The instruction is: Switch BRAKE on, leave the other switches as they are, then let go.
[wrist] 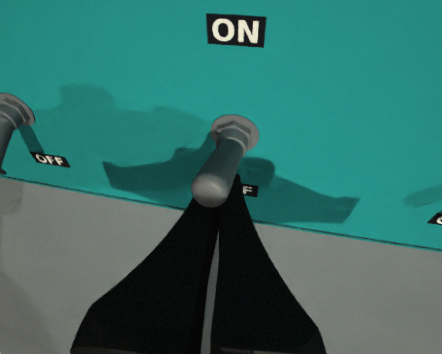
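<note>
A grey toggle switch [220, 167] with a rounded tip stands at the middle of the teal panel [345, 100]. Its lever leans down and a little left, away from the ON label [236, 30] above it and towards the OFF label [250, 190] below, which is partly covered. No name label shows, so the view does not tell whether this is BRAKE. My gripper [221, 190] is shut, with its black fingers together just under and behind the lever's tip. The fingertips are partly hidden by the lever, and contact cannot be made out.
Another switch [11, 116] is cut off at the left edge, its lever pointing down beside its own OFF label [50, 159]. Part of a further label [437, 219] shows at the right edge. The panel's lower edge slopes down to the right, with a grey surface [370, 300] below it.
</note>
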